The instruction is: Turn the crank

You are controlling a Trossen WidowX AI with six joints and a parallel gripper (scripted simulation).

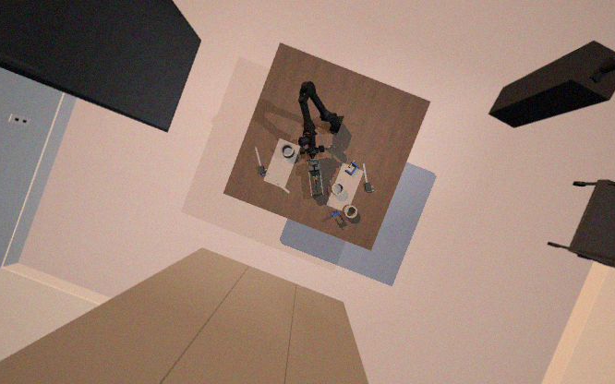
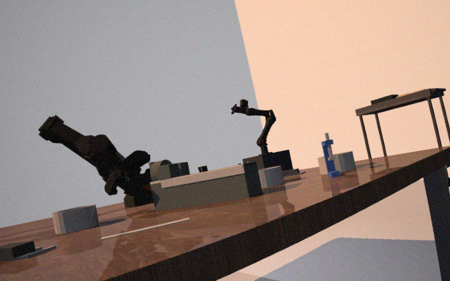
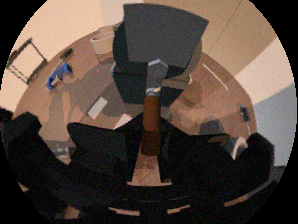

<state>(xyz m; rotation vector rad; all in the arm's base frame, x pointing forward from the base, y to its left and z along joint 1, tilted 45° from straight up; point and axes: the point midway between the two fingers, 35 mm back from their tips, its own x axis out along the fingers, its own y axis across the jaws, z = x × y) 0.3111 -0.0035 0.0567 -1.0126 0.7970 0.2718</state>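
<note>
My gripper tip is now 13 cm short of the red pointer, 9 cm to the right of it and 5 cm below it. From my gripper tip the other things lie so: crank handle (1 cm behind, 1 cm to the right, 3 cm above); thin white rod (31 cm ahead, 11 cm to the right, 3 cm below).
</note>
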